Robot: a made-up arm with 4 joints.
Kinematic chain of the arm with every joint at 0, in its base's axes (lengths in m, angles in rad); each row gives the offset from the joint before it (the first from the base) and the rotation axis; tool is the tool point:
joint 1: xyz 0 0 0.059 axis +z
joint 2: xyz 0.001 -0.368 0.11 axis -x
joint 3: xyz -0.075 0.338 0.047 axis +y
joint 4: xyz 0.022 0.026 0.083 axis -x
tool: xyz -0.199 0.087 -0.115
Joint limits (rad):
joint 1: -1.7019..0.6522
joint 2: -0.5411..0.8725
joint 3: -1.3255..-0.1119
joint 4: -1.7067..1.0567
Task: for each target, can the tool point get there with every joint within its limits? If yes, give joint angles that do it. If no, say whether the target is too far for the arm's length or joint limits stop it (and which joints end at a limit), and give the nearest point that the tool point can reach.
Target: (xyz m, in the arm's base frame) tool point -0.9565 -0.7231 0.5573
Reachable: no: too far | nearest point -0.2623 -0.1983 0.4699 | short by 0.875 m
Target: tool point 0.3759 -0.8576 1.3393
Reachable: no: too far | nearest point -0.1682 -0.2254 0.5898 | short by 1.121 m
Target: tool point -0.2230 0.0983 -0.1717
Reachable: yes | joints -0.4039 0.7023 -0.6284 -0.6568
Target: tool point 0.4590 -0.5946 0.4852
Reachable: no: joint limits stop it (at a limit: joint 1, joint 2, joint 3, joint 4) | nearest point -0.1372 -0.2230 0.3083 | short by 0.724 m
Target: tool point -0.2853 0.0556 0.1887
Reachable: yes | joints 0.2962 0.0337 -0.3126 -0.6661
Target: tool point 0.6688 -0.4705 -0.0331
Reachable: no: joint limits stop it (at a limit: joint 1, joint 2, joint 3, joint 4) | nearest point 0.1123 -0.2610 -0.1537 | short by 0.607 m
